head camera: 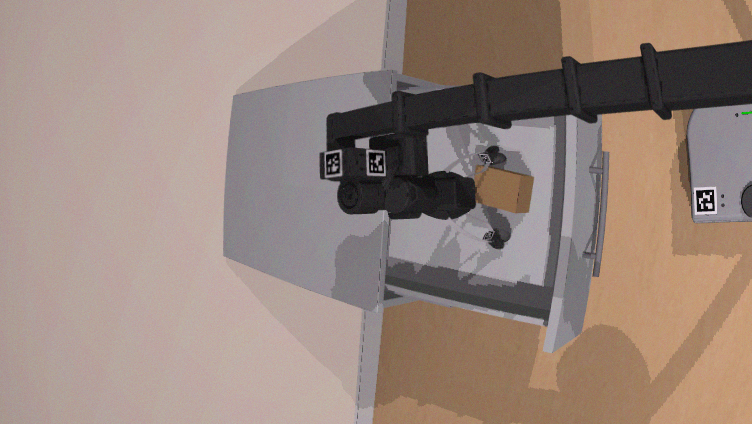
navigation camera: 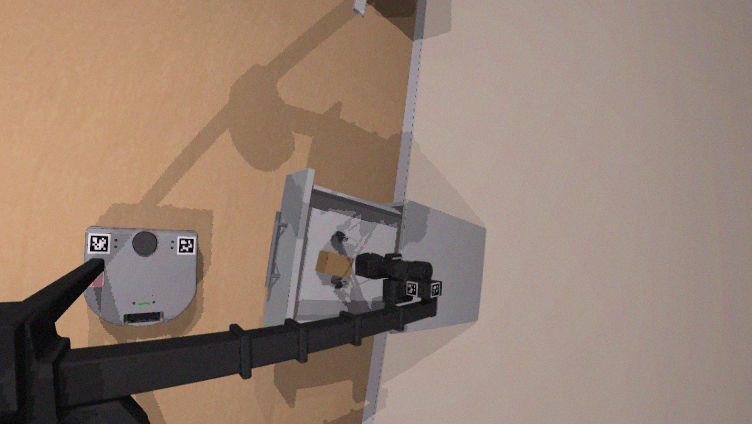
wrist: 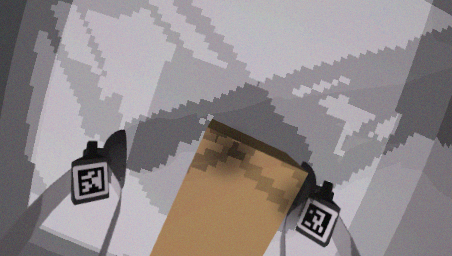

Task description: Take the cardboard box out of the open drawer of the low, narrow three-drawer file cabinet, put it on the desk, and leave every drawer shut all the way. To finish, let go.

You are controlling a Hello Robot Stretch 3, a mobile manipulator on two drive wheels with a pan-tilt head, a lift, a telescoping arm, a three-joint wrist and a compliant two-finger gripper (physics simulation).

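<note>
The brown cardboard box [head camera: 502,190] [navigation camera: 333,263] [wrist: 230,210] lies in the open drawer [head camera: 526,263] [navigation camera: 299,231] [wrist: 300,30] of the grey file cabinet [head camera: 294,179] [navigation camera: 452,247]. My gripper [head camera: 497,195] [navigation camera: 339,260] [wrist: 209,165] is open and low in the drawer, its fingers on either side of the box. In the wrist view the right finger is close against the box's side and partly hidden by it; a wide gap separates the left finger from the box. Whether the right finger touches the box is unclear. The lower drawers are hidden. The desk does not show clearly.
My arm [head camera: 531,92] [navigation camera: 210,358] reaches over one side of the open drawer. The drawer's front handle [head camera: 601,210] [navigation camera: 273,252] faces my base [head camera: 718,158] [navigation camera: 142,279]. A pale wall with a grey skirting strip [navigation camera: 408,142] runs beside the cabinet. A small grey piece [navigation camera: 359,7] shows at the navigation view's top edge.
</note>
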